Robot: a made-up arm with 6 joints.
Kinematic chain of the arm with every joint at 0, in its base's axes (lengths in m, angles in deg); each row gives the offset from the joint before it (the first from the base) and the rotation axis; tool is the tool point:
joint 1: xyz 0 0 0.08 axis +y
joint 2: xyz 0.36 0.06 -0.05 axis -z
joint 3: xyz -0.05 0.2 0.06 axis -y
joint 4: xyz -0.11 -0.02 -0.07 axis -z
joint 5: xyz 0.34 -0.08 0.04 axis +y
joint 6: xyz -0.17 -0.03 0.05 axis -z
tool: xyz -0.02 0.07 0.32
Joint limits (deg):
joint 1: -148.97..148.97
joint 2: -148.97..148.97
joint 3: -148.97..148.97
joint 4: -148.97..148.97
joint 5: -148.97..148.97
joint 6: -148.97..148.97
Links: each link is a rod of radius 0.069 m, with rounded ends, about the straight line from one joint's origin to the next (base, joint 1, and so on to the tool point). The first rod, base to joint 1, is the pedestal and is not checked.
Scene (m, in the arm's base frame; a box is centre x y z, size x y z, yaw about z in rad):
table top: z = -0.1
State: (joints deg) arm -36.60 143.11 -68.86 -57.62 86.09 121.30
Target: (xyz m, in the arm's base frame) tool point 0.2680 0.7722 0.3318
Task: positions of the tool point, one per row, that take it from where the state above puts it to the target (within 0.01 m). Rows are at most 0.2 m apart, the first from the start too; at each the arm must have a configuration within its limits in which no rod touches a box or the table.
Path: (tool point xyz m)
1: 0.7980 -0.5335 0.3357
2: 0.8779 -0.4267 0.4447
3: 0.9335 -0.2923 0.5389
4: 0.9605 -0.1375 0.6135
5: 0.9570 0.0293 0.6643
6: 0.9223 0.1982 0.6885
7: 0.8586 0.3596 0.6848
8: 0.7689 0.5041 0.6541
9: 0.6585 0.6233 0.5988
10: 0.5336 0.7104 0.5228
11: 0.4010 0.7609 0.4316
12: 0.2680 0.7722 0.3318

